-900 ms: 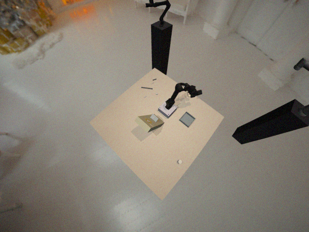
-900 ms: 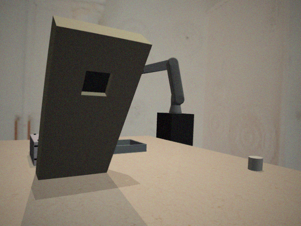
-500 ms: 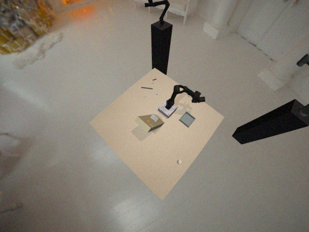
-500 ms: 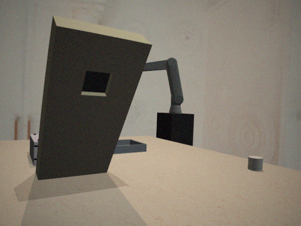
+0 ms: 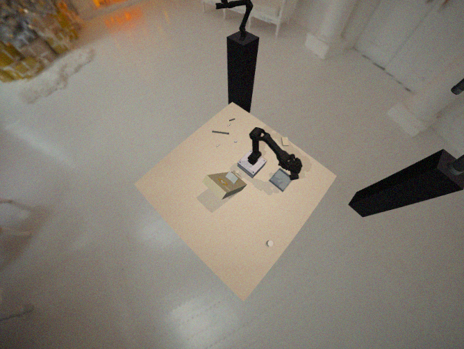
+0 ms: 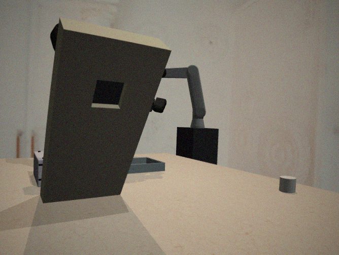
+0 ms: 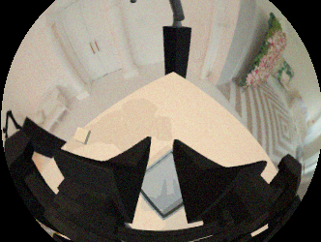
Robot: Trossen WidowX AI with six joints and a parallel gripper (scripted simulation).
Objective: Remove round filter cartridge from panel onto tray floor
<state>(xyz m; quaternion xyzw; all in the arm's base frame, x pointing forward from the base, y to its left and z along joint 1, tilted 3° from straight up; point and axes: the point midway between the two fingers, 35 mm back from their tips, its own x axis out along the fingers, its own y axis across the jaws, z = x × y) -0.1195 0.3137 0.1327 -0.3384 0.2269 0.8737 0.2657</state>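
My gripper tip is 51 cm short of the round filter cartridge, 30 cm to the left of it and 5 cm below it. The rest, counted from my gripper tip: tan service panel 46 cm ahead, 30 cm to the right, 2 cm below; grey tray 20 cm below, 7 cm ahead, 4 cm to the right.
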